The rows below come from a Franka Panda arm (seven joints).
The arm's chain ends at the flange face. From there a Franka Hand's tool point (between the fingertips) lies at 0.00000 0.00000 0.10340 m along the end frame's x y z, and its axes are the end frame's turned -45 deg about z.
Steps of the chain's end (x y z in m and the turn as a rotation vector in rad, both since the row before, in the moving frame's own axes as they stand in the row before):
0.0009, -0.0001, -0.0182, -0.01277, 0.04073, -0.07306
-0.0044, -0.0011, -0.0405, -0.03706, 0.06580, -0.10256
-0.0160, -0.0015, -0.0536, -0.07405, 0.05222, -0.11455
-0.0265, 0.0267, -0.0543, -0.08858, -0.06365, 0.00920
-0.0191, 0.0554, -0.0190, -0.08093, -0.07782, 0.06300
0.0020, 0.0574, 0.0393, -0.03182, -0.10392, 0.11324
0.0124, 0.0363, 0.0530, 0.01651, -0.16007, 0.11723
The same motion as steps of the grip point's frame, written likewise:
0.0029, 0.0044, -0.0183, -0.03783, 0.01977, -0.07306
0.0001, 0.0035, -0.0408, -0.07273, 0.02032, -0.10256
-0.0113, -0.0031, -0.0540, -0.08929, -0.01544, -0.11455
-0.0487, 0.0019, -0.0549, -0.01763, -0.10764, 0.00920
-0.0643, 0.0255, -0.0197, -0.00220, -0.11225, 0.06300
-0.0488, 0.0362, 0.0387, 0.05098, -0.09598, 0.11324
-0.0266, 0.0210, 0.0517, 0.12486, -0.10151, 0.11723

